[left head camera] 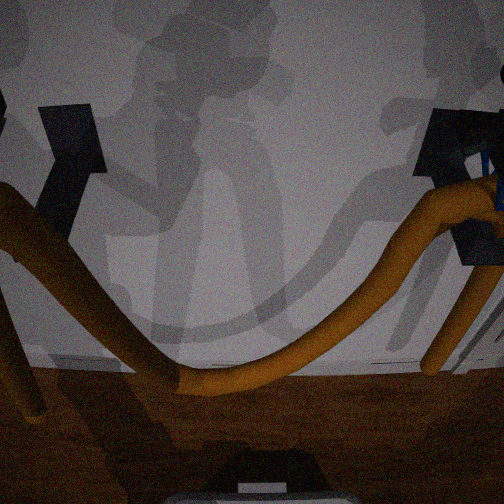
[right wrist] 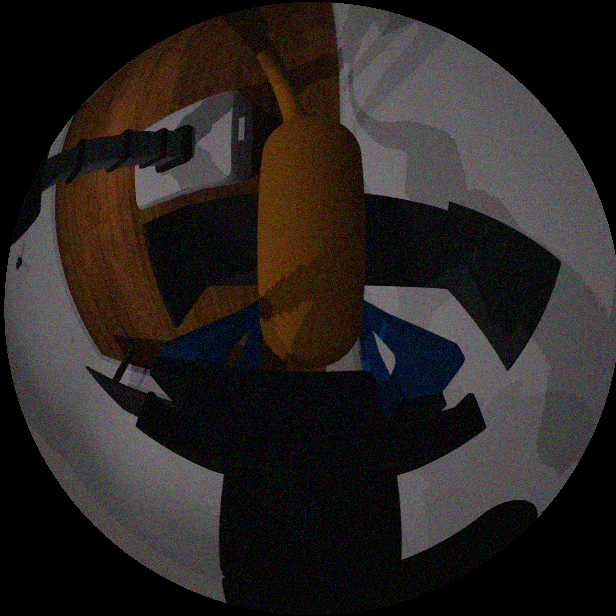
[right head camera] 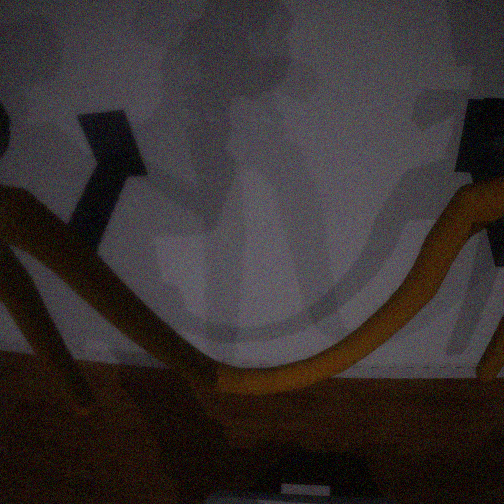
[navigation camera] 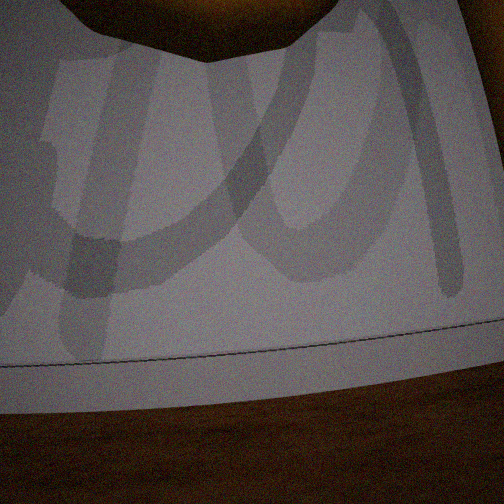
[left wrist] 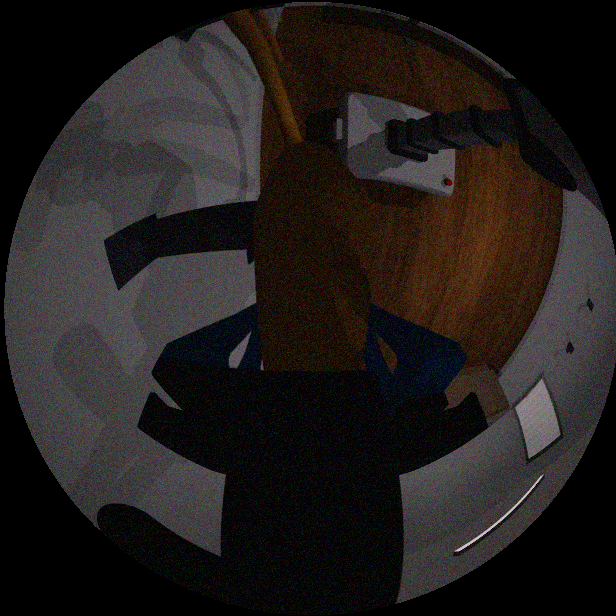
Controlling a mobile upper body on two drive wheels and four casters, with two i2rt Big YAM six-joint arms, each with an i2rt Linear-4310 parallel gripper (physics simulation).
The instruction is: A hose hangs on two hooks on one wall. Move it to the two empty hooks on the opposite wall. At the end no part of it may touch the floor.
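The orange hose sags in a wide curve in front of the grey wall, and its lowest part hangs close to the wooden floor. A dark hook stands on the wall at the left, just behind the hose. A second dark hook is at the right. My right gripper is shut on the hose right by that hook; the wrist view shows its blue fingers on the hose. My left gripper is shut on the hose, with the left hook beside it. It is outside both head views.
The hose's loose ends hang down at the far left and far right. My white base stands on the wooden floor close to the wall. The navigation view shows the wall's skirting and hose shadows.
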